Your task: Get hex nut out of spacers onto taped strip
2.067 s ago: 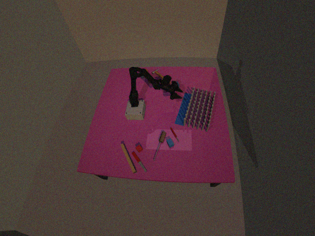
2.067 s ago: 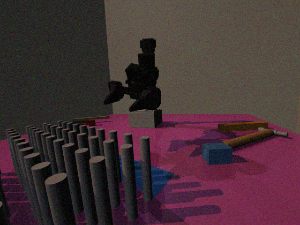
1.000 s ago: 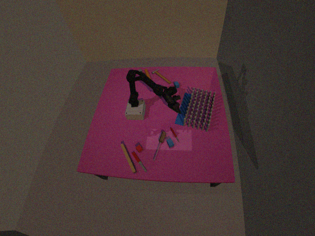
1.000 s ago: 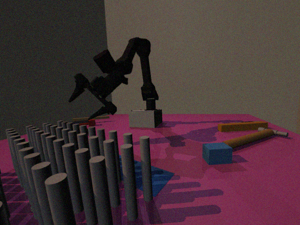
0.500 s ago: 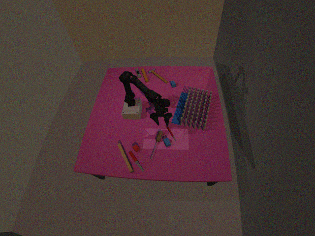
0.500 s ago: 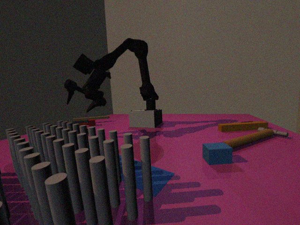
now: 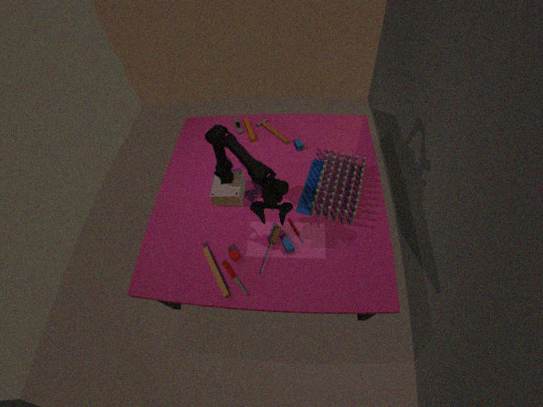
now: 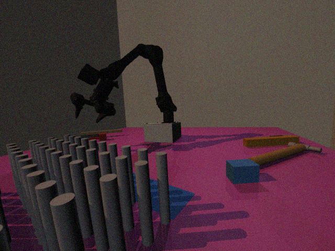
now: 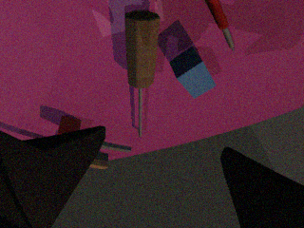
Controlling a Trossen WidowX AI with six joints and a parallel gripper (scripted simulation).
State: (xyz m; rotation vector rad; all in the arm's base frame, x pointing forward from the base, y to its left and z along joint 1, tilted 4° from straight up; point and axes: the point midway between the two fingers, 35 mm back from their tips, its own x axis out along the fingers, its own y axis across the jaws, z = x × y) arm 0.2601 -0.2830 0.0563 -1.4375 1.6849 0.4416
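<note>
Right now the hook tool is 13 cm below my gripper tip, 10 cm to the right of it and 3 cm behind it. Round my gripper tip: red screwdriver 13 cm below, 11 cm ahead, 1 cm to the left; red block 19 cm behind, 12 cm below, 10 cm to the right; blue taped strip 32 cm to the left, 20 cm ahead, 14 cm below.
</note>
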